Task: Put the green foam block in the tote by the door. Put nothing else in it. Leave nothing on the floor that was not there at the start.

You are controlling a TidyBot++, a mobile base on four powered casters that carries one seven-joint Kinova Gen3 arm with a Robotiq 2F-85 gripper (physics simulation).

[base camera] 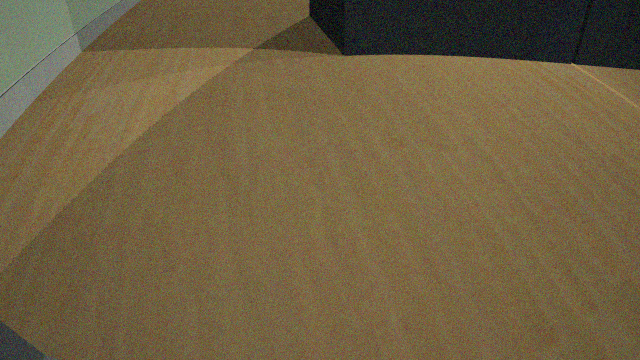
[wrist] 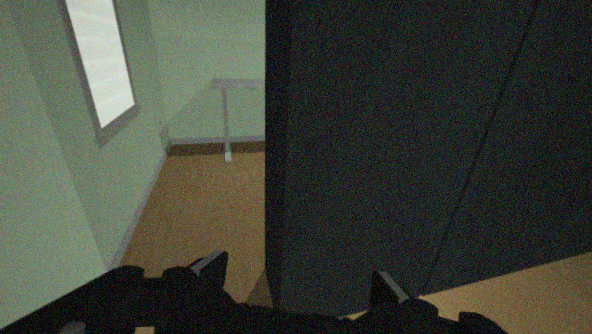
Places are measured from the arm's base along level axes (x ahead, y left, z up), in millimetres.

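Pixels of known places: gripper, fingertip midpoint: [wrist: 297,278].
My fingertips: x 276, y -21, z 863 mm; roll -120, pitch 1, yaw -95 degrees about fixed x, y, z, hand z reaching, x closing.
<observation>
Behind a point stands the place of what it marks.
My gripper [wrist: 297,278] {x 276, y -20, z 864 mm} is open, with its two fingertips far apart at the bottom of the wrist view and no object between them. It is in front of a tall dark panel. The green foam block does not show in the base camera view or the wrist view. The tote and the door do not show in either view.
A tall dark partition [base camera: 450,27] {x 1082, y -294, z -306 mm} [wrist: 380,150] {x 1104, y -369, z 636 mm} stands ahead and to the right, with a vertical seam. Left of it a passage of wooden floor [wrist: 200,200] {x 2218, y 844, z -397 mm} runs along a green wall [wrist: 45,200] {x 1066, y 1028, z 342 mm} with a window [wrist: 102,60] {x 1984, y 1287, z 844 mm}. A pale table [wrist: 226,115] {x 3435, y 867, z 137 mm} stands partly hidden at the far end.
</observation>
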